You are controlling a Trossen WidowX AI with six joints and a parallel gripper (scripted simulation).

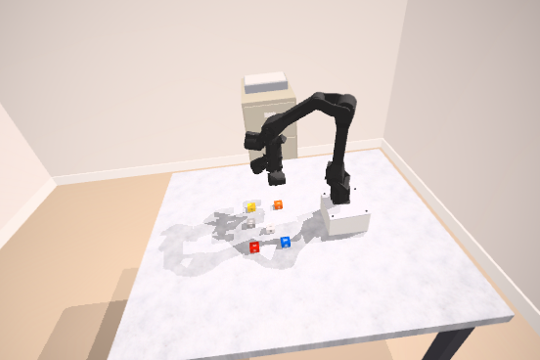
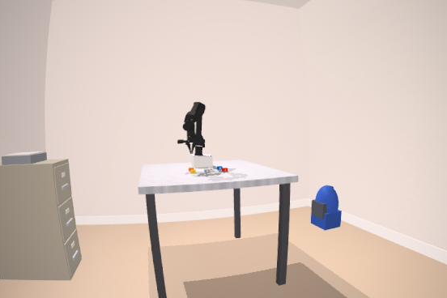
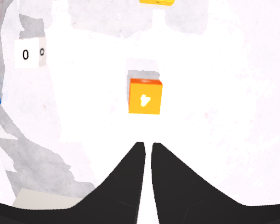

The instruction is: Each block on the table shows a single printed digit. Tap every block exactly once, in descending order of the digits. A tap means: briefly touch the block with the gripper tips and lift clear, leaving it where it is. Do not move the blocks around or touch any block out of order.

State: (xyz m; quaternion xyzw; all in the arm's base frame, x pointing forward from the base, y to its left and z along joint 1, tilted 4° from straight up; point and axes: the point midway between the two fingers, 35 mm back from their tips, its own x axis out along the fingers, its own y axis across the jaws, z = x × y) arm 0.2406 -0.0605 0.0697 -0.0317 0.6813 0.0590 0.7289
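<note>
My gripper tip is 22 cm to the right of the red block, 11 cm above it and 8 cm short of it. From my gripper tip the other things lie so: yellow block: 11 cm below, 11 cm ahead; then orange block: 11 cm below, 1 cm to the right; then blue block: 20 cm to the left, 11 cm below, 3 cm behind.
</note>
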